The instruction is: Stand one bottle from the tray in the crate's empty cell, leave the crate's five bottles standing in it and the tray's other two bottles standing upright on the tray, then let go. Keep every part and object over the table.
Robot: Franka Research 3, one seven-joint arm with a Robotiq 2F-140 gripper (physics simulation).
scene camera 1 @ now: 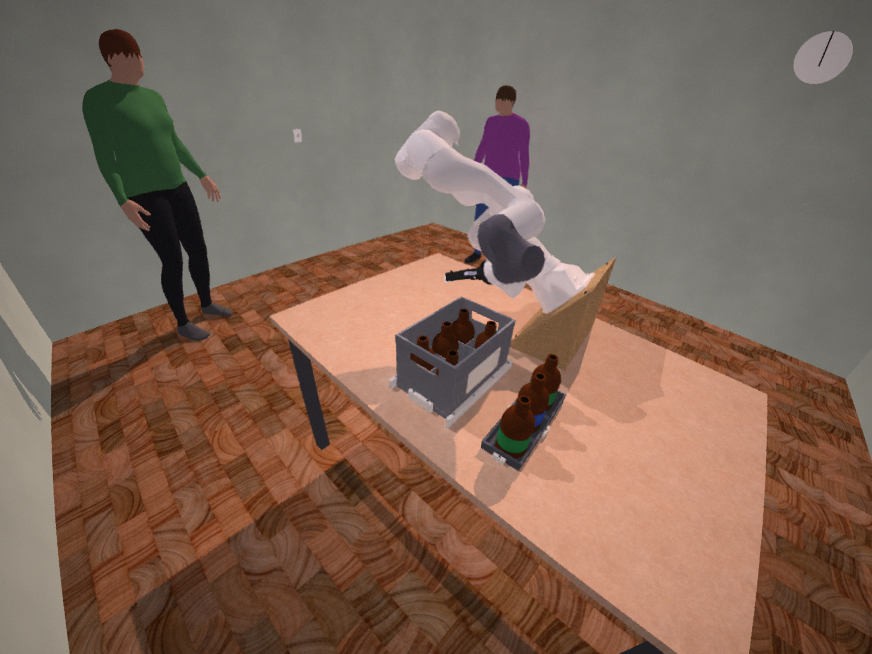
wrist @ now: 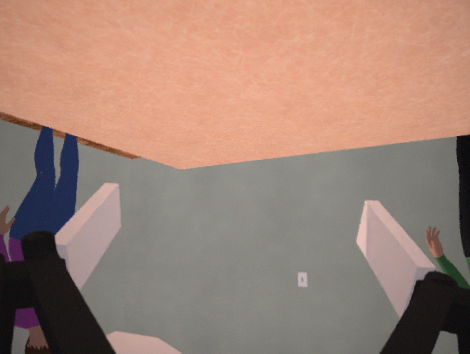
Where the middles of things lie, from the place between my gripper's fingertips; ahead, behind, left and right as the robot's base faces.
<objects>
The blue-banded bottle (scene camera 1: 539,396) lies 27 cm ahead of my hand, 42 cm to the left of it and 8 cm below it.
</objects>
